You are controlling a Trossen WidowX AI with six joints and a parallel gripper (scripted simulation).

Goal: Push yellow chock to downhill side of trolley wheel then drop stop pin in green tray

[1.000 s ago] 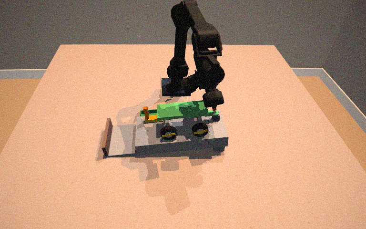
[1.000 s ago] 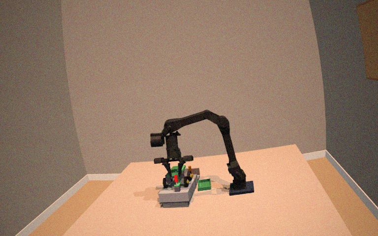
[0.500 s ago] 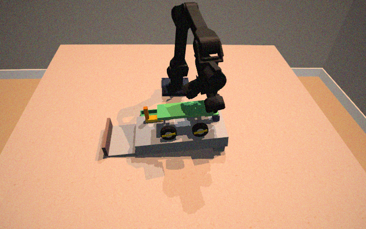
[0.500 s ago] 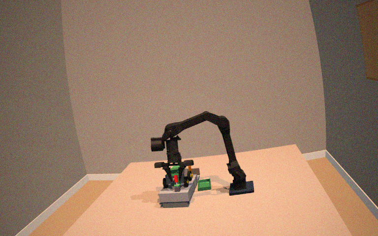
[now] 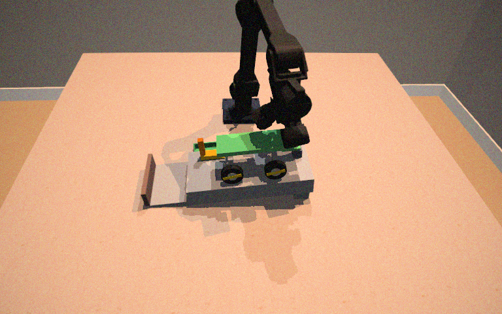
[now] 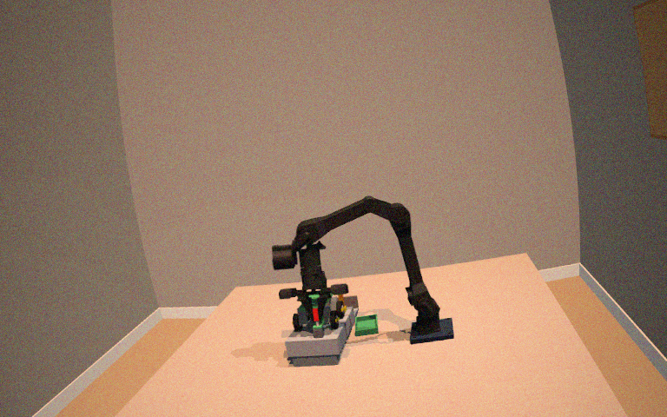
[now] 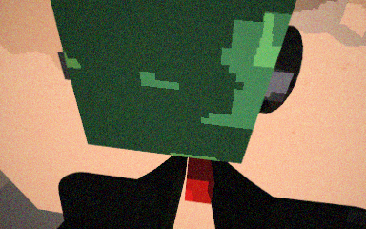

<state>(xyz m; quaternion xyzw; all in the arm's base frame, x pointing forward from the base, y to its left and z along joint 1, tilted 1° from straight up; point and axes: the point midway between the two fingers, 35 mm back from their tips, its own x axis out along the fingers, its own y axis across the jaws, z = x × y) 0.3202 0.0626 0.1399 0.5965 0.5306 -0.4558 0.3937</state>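
The yellow chock lies 6 cm behind my gripper tip, 22 cm to the right of it and 5 cm below it. The rest, counted from my gripper tip: trolley 12 cm to the right, 2 cm below; then grey ramp 12 cm to the right, 8 cm below; then red-headed stop pin right at my gripper tip.
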